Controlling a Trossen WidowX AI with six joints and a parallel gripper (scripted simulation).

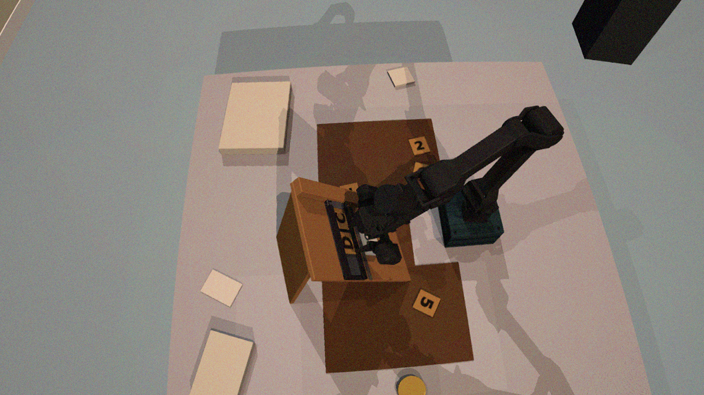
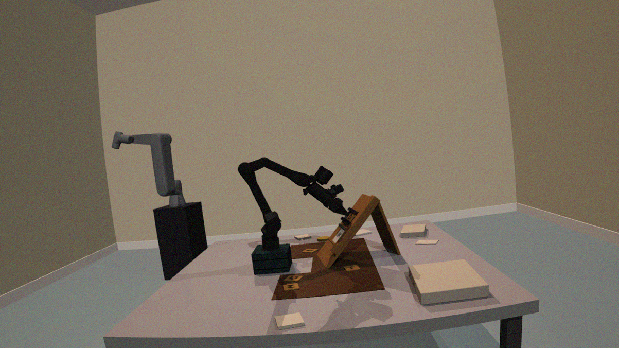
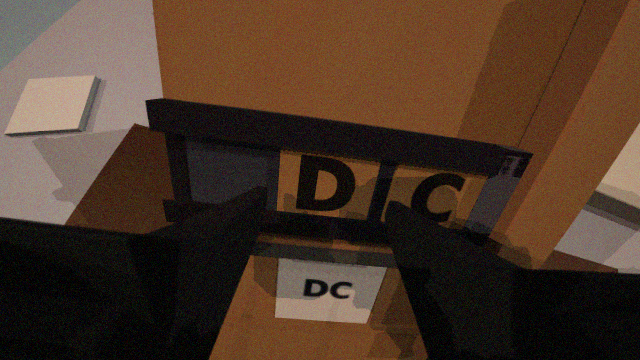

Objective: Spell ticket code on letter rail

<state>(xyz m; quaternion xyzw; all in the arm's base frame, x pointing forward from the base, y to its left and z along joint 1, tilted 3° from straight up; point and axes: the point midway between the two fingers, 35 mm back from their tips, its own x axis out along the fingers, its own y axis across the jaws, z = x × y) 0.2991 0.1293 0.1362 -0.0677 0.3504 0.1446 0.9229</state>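
Now: gripper tip 40 mm past the white ticket, 30 mm to the left of it and 90 mm above it. Round my gripper tip: brown mat 130 mm behind, 110 mm to the right, 190 mm below; cream box 350 mm ahead, 470 mm to the right, 170 mm below.
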